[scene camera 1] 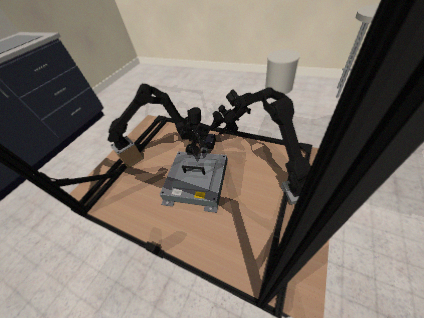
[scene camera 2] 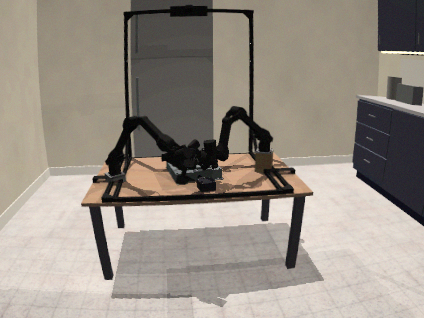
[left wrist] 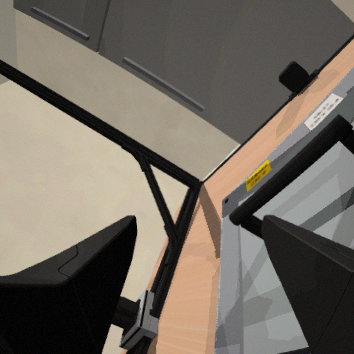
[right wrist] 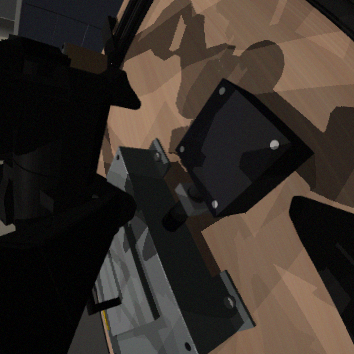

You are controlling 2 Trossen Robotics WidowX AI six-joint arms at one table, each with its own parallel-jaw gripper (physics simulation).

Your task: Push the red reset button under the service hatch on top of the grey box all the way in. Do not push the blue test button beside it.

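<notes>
The grey box (scene camera 1: 222, 172) (left wrist: 231, 280) (right wrist: 172, 265) sits on the table. Its hatch lid (scene camera 1: 201, 181) (left wrist: 305, 195) lies flat on top and carries a black handle (scene camera 1: 194, 167) (left wrist: 290, 170) (right wrist: 107, 304). The red reset button and the blue test button do not show in any view. My left gripper (scene camera 1: 197, 154) (left wrist: 199, 223) is open and empty, low over the far edge of the box in scene camera 1, with one finger close to the handle. My right gripper (right wrist: 206, 203) is open and empty, above the table beyond the same edge. In scene camera 2 the arms overlap and hide the fingers.
A black block (scene camera 2: 206, 183) (right wrist: 235, 145) stands on the table (scene camera 1: 150, 220) beside the box, with a short black plug between them. The left arm is close by in the right wrist view. A black frame (scene camera 2: 126, 75) surrounds the table.
</notes>
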